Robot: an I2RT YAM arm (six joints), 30 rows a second.
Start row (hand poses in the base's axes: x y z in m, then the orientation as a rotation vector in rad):
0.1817 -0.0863 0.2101 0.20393 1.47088 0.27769
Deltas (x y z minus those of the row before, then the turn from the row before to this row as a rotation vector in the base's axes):
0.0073 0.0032 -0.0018 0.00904 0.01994 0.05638
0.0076 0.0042 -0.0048 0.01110 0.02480 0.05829
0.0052 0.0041 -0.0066 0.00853 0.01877 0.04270
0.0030 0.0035 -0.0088 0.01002 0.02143 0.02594
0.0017 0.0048 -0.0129 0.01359 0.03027 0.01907
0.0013 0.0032 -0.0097 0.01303 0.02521 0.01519
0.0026 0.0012 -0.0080 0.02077 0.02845 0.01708
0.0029 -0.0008 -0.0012 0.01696 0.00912 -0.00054
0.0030 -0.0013 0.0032 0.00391 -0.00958 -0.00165
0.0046 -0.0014 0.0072 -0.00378 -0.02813 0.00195
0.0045 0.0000 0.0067 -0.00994 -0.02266 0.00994
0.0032 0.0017 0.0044 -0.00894 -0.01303 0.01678
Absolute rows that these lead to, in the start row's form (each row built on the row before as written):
0.1890 -0.0831 0.2083 0.17312 1.49696 0.32877
0.1966 -0.0789 0.2035 0.14303 1.52702 0.38299
0.2018 -0.0748 0.1969 0.12116 1.54905 0.42320
0.2048 -0.0713 0.1881 0.11380 1.57113 0.45148
0.2065 -0.0665 0.1752 0.11663 1.60018 0.47738
0.2078 -0.0633 0.1655 0.12084 1.62382 0.49991
0.2104 -0.0621 0.1575 0.13021 1.64893 0.53038
0.2133 -0.0629 0.1563 0.14575 1.65351 0.54417
0.2163 -0.0642 0.1595 0.14716 1.64296 0.54611
0.2209 -0.0656 0.1667 0.13455 1.61686 0.54428
0.2254 -0.0656 0.1734 0.11263 1.59872 0.54357
0.2286 -0.0639 0.1778 0.08887 1.59048 0.54909

